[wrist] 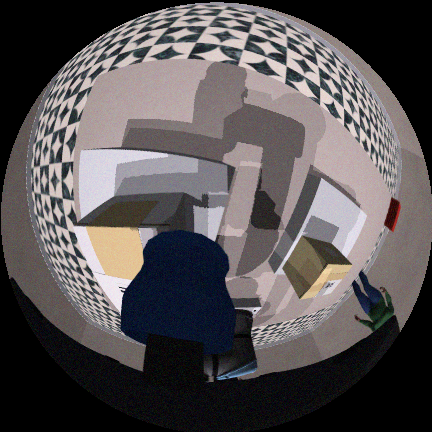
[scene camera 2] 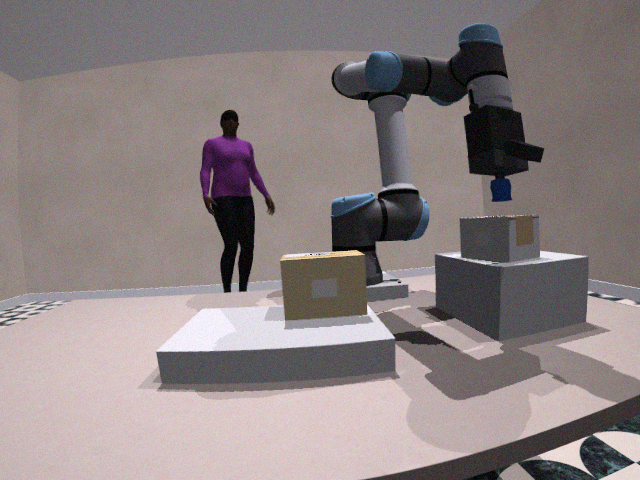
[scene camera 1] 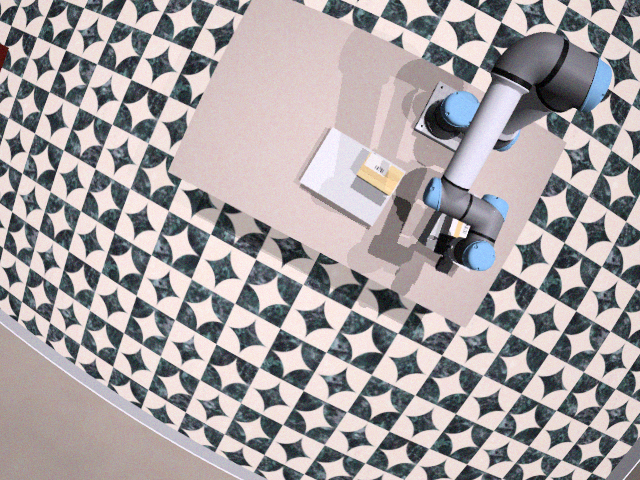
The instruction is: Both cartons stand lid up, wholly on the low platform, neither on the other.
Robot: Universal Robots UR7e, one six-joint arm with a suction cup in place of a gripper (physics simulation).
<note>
The suction cup carries nothing. The cup is 21 cm from the middle of a taller block, above it. Also in view: a low platform.
</note>
